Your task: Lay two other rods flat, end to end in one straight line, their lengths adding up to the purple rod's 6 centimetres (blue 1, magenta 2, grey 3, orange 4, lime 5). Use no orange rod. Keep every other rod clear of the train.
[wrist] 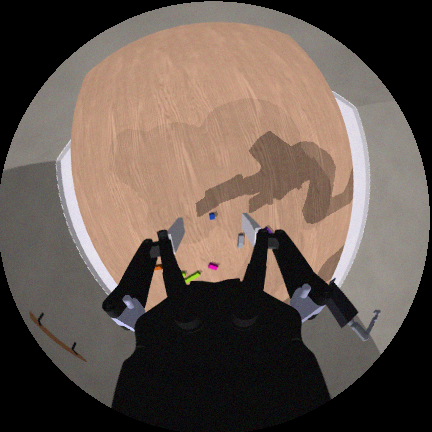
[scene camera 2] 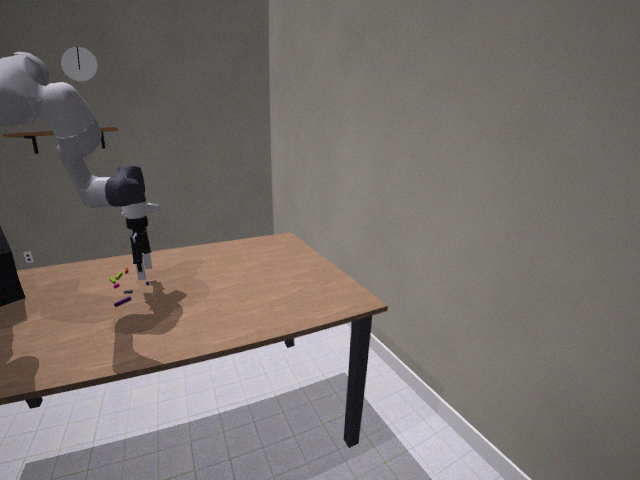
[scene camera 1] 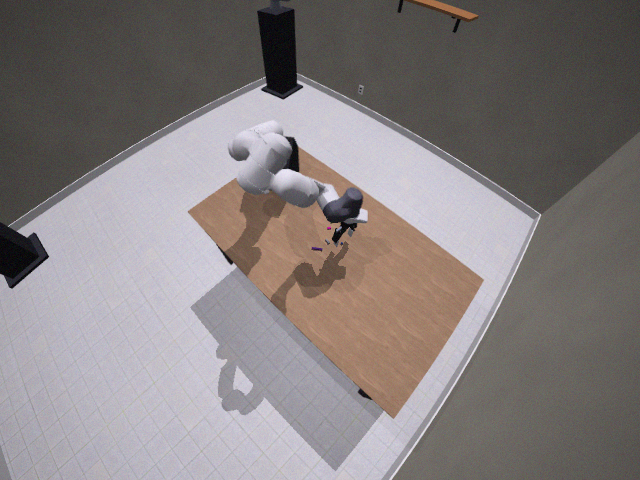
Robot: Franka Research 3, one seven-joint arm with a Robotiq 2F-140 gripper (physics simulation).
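Observation:
My gripper [scene camera 1: 343, 237] [scene camera 2: 144, 268] [wrist: 212, 222] is open above the table, with nothing between its fingers. The small blue rod [scene camera 1: 341, 243] [scene camera 2: 147, 283] [wrist: 212, 216] lies on the table, a little beyond the fingertips in the wrist view. The grey rod [scene camera 1: 327, 241] [scene camera 2: 127, 291] [wrist: 241, 240] lies beside one finger in that view. The purple rod [scene camera 1: 316, 249] [scene camera 2: 122, 301] lies apart from the others; a finger mostly hides it in the wrist view. A lime rod [scene camera 2: 118, 275] [wrist: 193, 277] lies close to a second lime piece [scene camera 2: 112, 280]; whether they touch is unclear. The magenta rod [scene camera 1: 328, 228] [scene camera 2: 116, 285] [wrist: 213, 266] lies near them.
An orange rod [scene camera 2: 126, 270] [wrist: 158, 267] lies behind the lime ones in scene camera 2, partly hidden by a finger in the wrist view. The wooden table [scene camera 1: 403, 310] [scene camera 2: 248, 289] [wrist: 175, 75] bears all the rods. The arm's shadow falls beside them.

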